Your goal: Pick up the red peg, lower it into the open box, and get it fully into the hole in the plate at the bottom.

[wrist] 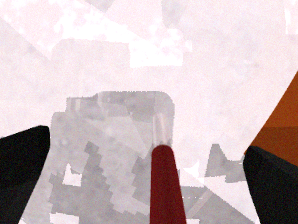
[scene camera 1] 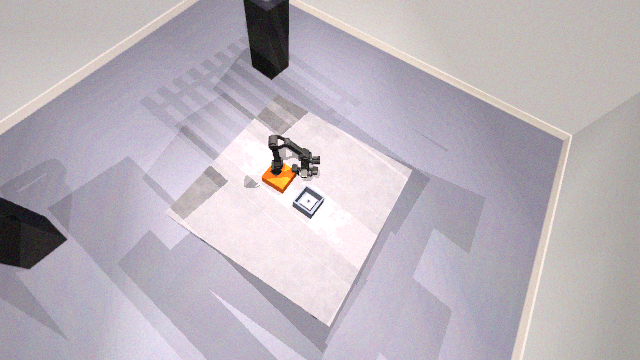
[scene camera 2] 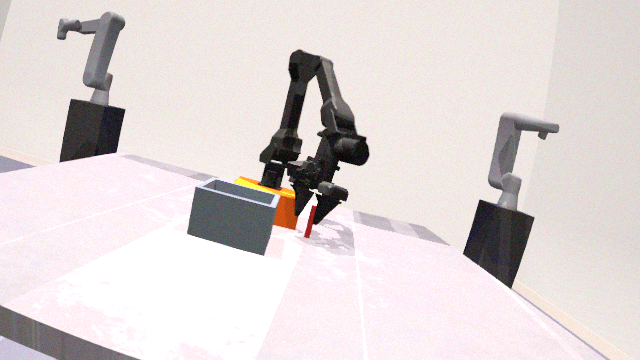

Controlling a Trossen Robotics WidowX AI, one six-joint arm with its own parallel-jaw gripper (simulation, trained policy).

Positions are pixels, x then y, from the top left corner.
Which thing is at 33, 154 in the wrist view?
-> The gripper.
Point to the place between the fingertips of the gripper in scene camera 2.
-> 305, 220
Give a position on a grey box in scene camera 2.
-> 229, 214
